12 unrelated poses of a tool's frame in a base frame.
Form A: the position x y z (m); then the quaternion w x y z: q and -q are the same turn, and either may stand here.
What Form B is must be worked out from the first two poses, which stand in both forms.
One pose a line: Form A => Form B
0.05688 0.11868 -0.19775 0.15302 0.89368 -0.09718 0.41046 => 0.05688 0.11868 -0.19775 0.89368 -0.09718 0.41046 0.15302
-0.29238 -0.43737 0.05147 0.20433 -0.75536 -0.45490 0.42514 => -0.29238 -0.43737 0.05147 -0.75536 -0.45490 0.42514 0.20433
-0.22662 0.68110 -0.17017 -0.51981 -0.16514 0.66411 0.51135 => -0.22662 0.68110 -0.17017 0.16514 -0.66411 -0.51135 0.51981
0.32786 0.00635 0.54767 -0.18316 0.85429 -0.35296 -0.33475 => 0.32786 0.00635 0.54767 -0.85429 0.35296 0.33475 0.18316
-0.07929 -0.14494 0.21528 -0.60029 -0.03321 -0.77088 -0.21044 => -0.07929 -0.14494 0.21528 0.03321 0.77088 0.21044 0.60029
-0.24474 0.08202 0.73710 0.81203 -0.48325 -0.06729 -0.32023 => -0.24474 0.08202 0.73710 -0.48325 -0.06729 -0.32023 0.81203
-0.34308 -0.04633 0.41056 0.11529 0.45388 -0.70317 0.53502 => -0.34308 -0.04633 0.41056 0.45388 -0.70317 0.53502 0.11529
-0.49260 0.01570 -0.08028 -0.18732 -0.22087 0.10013 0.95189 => -0.49260 0.01570 -0.08028 0.22087 -0.10013 -0.95189 0.18732
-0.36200 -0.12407 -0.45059 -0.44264 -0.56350 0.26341 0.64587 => -0.36200 -0.12407 -0.45059 0.56350 -0.26341 -0.64587 0.44264
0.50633 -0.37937 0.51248 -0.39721 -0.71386 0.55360 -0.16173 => 0.50633 -0.37937 0.51248 0.71386 -0.55360 0.16173 0.39721
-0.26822 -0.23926 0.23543 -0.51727 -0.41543 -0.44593 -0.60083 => -0.26822 -0.23926 0.23543 0.41543 0.44593 0.60083 0.51727
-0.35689 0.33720 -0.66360 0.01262 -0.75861 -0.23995 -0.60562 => -0.35689 0.33720 -0.66360 -0.75861 -0.23995 -0.60562 0.01262
